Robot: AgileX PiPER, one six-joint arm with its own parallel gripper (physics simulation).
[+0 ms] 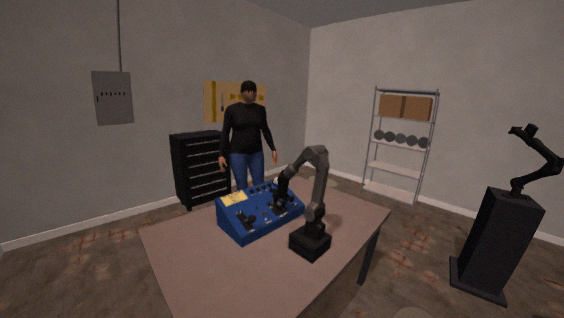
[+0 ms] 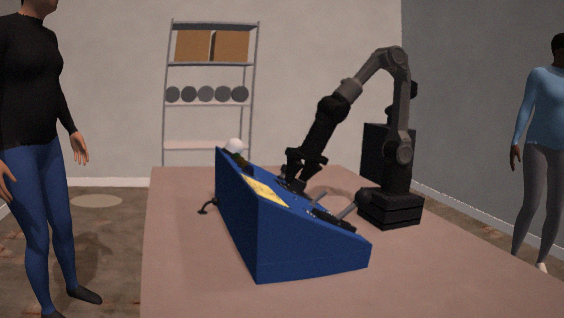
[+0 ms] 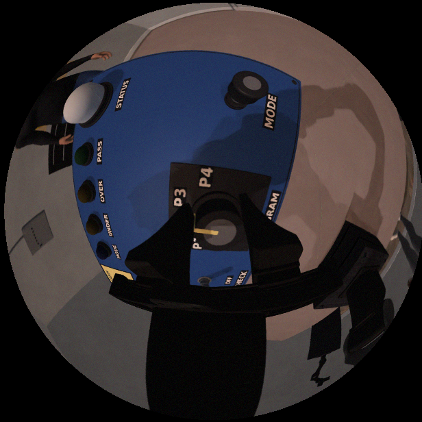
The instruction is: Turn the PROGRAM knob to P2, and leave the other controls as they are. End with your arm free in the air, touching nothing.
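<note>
The blue control panel stands on the table. My gripper is shut on the PROGRAM knob, one finger at each side, close above the dark dial plate. The knob's yellow pointer points at the left finger, between the P3 label and a partly covered label below it. The P2 label is hidden behind that finger. The MODE knob stands apart from the gripper. The CHECK toggle shows below the knob, between the fingers.
A ball-ended lever sticks up from the panel near my arm's base. A white STATUS dome and a row of lamps line the panel's back. A person in black stands behind the table.
</note>
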